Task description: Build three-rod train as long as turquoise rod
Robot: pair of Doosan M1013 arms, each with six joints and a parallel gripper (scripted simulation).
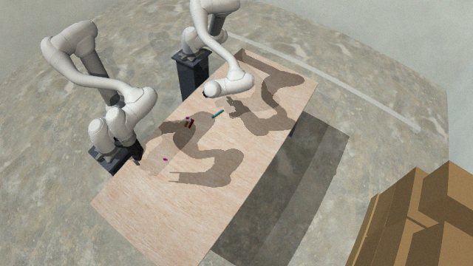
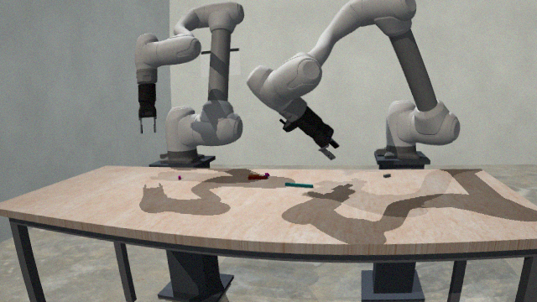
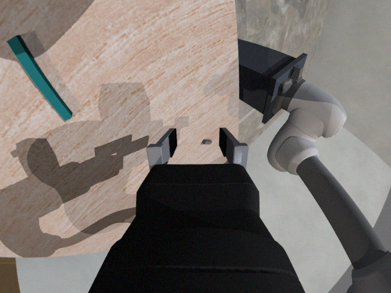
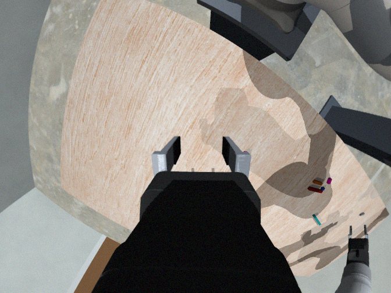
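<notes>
Now: the blue rod 60 mm behind my left hand, 250 mm to the right of it and 110 mm below it. From my left hand the other things lie so: turquoise rod (80 mm ahead, 120 mm to the right, 110 mm below); then grey rod (30 mm behind, 210 mm to the left, 110 mm below); then red rod (40 mm behind, 280 mm to the right, 110 mm below).
</notes>
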